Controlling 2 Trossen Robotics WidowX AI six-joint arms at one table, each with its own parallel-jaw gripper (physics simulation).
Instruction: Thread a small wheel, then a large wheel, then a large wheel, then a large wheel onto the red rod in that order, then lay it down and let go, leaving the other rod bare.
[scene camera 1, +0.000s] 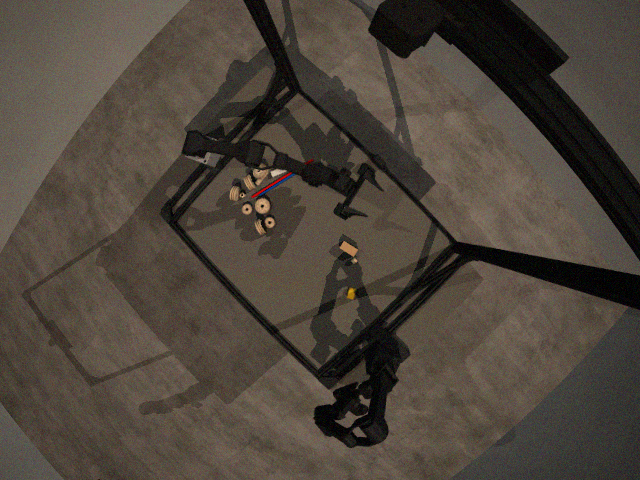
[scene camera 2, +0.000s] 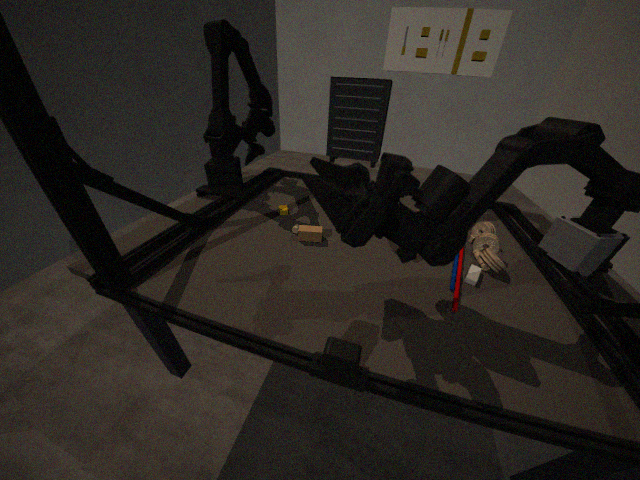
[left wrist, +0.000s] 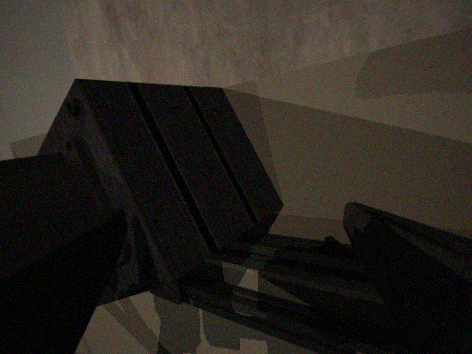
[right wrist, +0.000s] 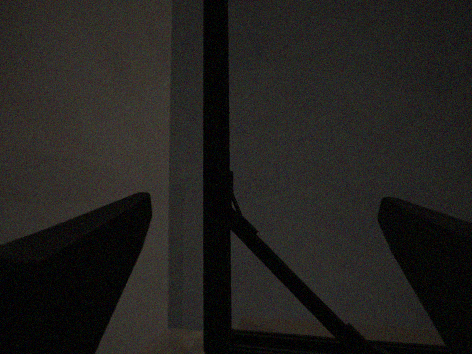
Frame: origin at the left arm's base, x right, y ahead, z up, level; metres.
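Where they show: left gripper, between the fingertips: (scene camera 1: 366, 380) (left wrist: 236, 216); right gripper, between the fingertips: (scene camera 1: 375, 203) (scene camera 2: 308, 166) (right wrist: 265, 205); left arm's base, origin of its link: (scene camera 1: 384, 367) (scene camera 2: 222, 160) (left wrist: 81, 214); right arm's base, origin of its link: (scene camera 1: 200, 147) (scene camera 2: 592, 226).
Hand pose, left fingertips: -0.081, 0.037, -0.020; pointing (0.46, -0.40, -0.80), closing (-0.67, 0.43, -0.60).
Note:
Each offset is from my left fingertips to the top centre of the thing, as dx, dy, dz.
The red rod @[+0.588, +0.565, -0.078] (scene camera 1: 270, 186) (scene camera 2: 458, 286) lies flat on the table beside a blue rod @[+0.573, +0.566, -0.078] (scene camera 1: 282, 182) (scene camera 2: 454, 272); both are bare. Several wooden wheels @[+0.466, +0.595, -0.067] (scene camera 1: 262, 206) @[+0.533, +0.673, -0.030] (scene camera 2: 485, 248), large and small, lie in a loose cluster next to the rods. My right arm reaches over the rods. My right gripper (scene camera 1: 365, 196) (right wrist: 265, 205) is open and empty, well past them above the table's middle. My left gripper (scene camera 1: 330, 419) (scene camera 2: 253, 150) is open and empty, folded back beside its base outside the table frame.
A white block @[+0.609, +0.585, -0.076] (scene camera 1: 277, 172) (scene camera 2: 472, 274) lies by the rods. A wooden block @[+0.431, +0.240, -0.058] (scene camera 1: 349, 248) (scene camera 2: 310, 233) and a small yellow block @[+0.278, +0.171, -0.073] (scene camera 1: 350, 293) (scene camera 2: 283, 209) lie nearer the left arm. A black frame (scene camera 1: 237, 290) (scene camera 2: 223, 329) rims the table. A dark cabinet (scene camera 2: 358, 116) stands at the wall.

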